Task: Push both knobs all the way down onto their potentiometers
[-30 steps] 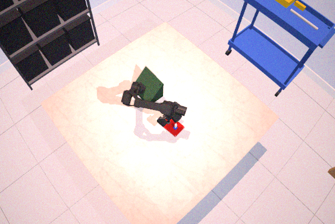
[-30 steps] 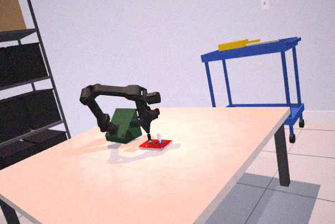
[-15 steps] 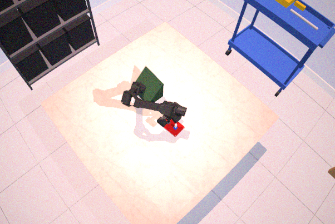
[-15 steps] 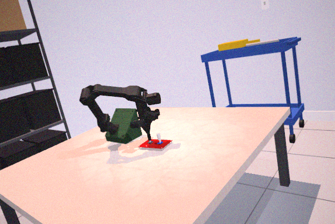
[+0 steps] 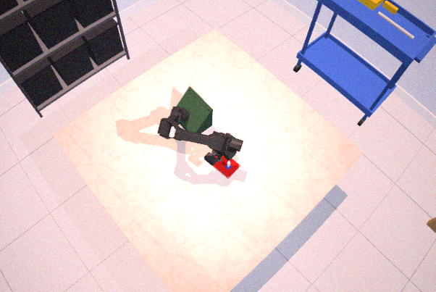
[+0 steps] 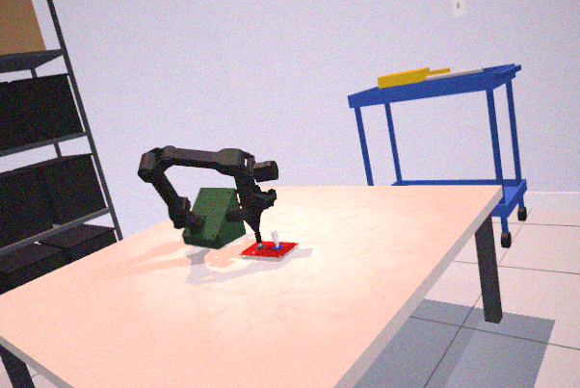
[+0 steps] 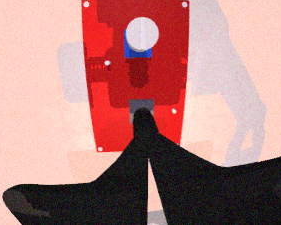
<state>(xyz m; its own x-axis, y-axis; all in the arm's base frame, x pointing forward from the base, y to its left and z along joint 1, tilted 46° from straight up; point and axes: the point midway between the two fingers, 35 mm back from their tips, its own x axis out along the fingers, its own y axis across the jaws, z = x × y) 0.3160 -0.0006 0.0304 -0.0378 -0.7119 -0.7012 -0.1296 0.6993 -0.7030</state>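
Right now the black knob is 2 cm below my gripper tip. The rest, counted from my gripper tip: white knob 6 cm ahead, 1 cm to the left, 1 cm below.
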